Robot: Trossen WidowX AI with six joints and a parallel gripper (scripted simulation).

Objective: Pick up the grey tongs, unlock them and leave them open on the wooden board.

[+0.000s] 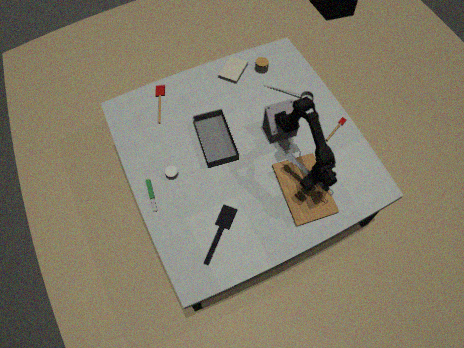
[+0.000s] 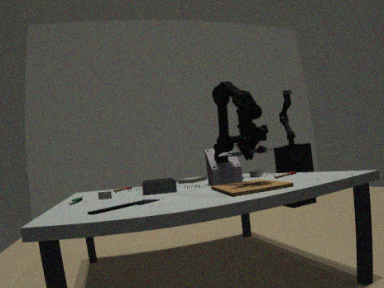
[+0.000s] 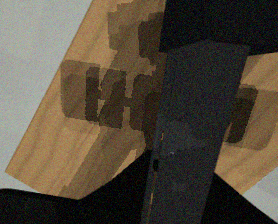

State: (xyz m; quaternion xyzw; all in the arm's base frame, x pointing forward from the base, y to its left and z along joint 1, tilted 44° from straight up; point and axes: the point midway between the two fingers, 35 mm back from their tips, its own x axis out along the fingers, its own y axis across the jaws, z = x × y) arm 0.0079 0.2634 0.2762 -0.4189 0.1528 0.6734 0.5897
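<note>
Now: the wooden board 10 mm ahead of my gripper tip, 20 mm to the right of it and 110 mm below it. From my gripper tip the other things lie so: red brush (350 mm behind, 290 mm to the right, 110 mm below); then roasting tin (330 mm ahead, 460 mm to the right, 90 mm below); then black spatula (500 mm ahead, 30 mm to the left, 110 mm below).
</note>
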